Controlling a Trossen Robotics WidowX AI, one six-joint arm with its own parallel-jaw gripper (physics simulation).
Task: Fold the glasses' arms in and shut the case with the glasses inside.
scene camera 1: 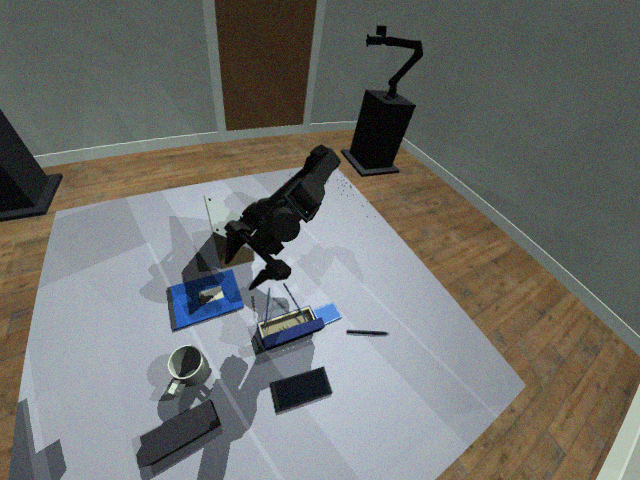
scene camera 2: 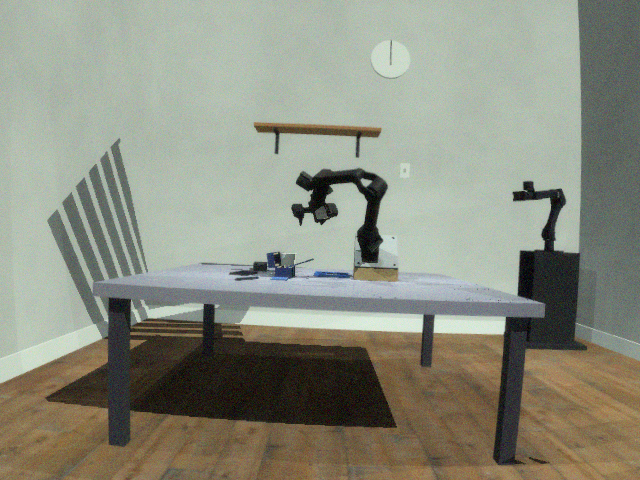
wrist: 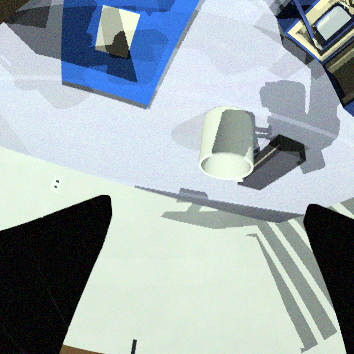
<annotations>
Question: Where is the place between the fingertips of the gripper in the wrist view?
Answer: At 213, 211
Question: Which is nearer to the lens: the white mug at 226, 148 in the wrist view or the dark box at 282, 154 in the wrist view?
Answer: The white mug.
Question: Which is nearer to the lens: the blue book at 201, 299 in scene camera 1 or the tablet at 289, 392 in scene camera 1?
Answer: The tablet.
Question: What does the gripper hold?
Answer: Nothing.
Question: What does the dark box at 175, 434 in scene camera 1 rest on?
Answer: The table.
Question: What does the tablet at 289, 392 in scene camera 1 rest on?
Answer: The table.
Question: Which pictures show the gripper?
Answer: Scene camera 1, scene camera 2 and the wrist view: all of them.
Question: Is the gripper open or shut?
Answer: Open.
</annotations>
